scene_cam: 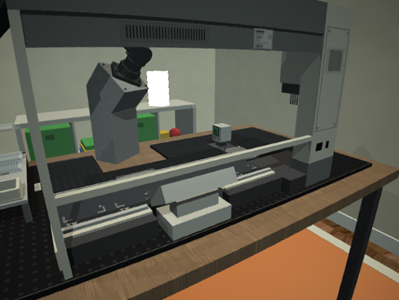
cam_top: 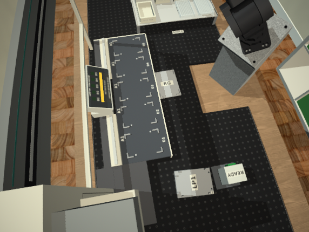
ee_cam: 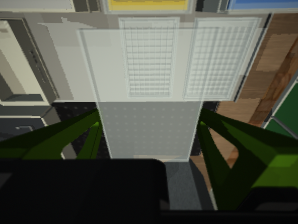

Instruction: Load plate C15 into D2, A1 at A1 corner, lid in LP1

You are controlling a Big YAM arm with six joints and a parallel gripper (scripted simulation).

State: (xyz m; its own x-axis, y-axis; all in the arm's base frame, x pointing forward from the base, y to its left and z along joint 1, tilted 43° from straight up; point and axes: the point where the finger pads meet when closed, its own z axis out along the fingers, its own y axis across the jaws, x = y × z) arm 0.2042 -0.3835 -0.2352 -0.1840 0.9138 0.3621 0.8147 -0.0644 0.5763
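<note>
My hand is right at the clear plate lid. Round my hand: sample plate: 14 cm below; shelf: 7 cm ahead, 6 cm to the right, 15 cm below; shelf label: 3 cm ahead, 11 cm to the left, 21 cm below.
</note>
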